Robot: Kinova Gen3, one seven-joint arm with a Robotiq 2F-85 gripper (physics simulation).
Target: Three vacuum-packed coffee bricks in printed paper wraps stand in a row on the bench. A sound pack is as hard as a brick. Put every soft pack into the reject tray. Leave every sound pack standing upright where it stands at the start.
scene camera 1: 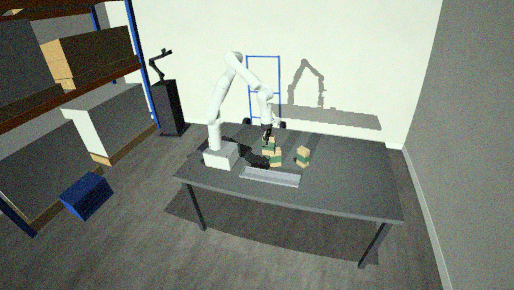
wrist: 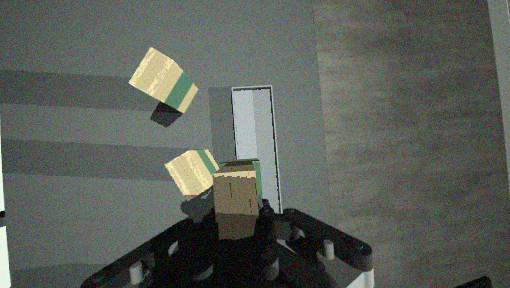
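Seen in the pictures: gripper, between the fingertips: (scene camera 1: 267,143); arm's base, origin of its link: (scene camera 1: 216,147).
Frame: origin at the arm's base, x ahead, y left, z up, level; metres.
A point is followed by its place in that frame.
Observation:
My gripper (scene camera 1: 268,140) {y -0.120, x 0.416, z 0.137 m} (wrist: 241,205) {y -0.120, x 0.416, z 0.137 m} is shut on a coffee pack (scene camera 1: 269,147) {y -0.141, x 0.428, z 0.121 m} (wrist: 236,192) {y -0.126, x 0.448, z 0.201 m}, tan with a green band, and holds it above the bench. In the scene view it partly overlaps a second pack (scene camera 1: 276,158) {y -0.042, x 0.463, z -0.040 m} (wrist: 191,172) {y -0.030, x 0.455, z 0.024 m}, which stands upright on the bench. A third pack (scene camera 1: 303,157) {y -0.035, x 0.655, z -0.024 m} (wrist: 162,80) {y -0.016, x 0.634, z 0.021 m} stands upright, farther right in the scene view. The long, shallow, light grey reject tray (scene camera 1: 280,178) {y -0.170, x 0.504, z -0.114 m} (wrist: 245,125) {y -0.150, x 0.536, z -0.113 m} lies in front of the packs; no pack shows in it. In the wrist view the held pack hides part of the tray.
The arm's white base (scene camera 1: 220,156) {y -0.105, x 0.067, z -0.005 m} stands on the dark bench (scene camera 1: 350,175) {y -0.099, x 1.009, z -0.117 m} to the left of the packs. Behind the bench is a blue hand truck (scene camera 1: 263,56). A black cabinet (scene camera 1: 170,107) carries a small dark arm. A storage rack stands at the left, with a blue crate (scene camera 1: 86,196) on the floor.

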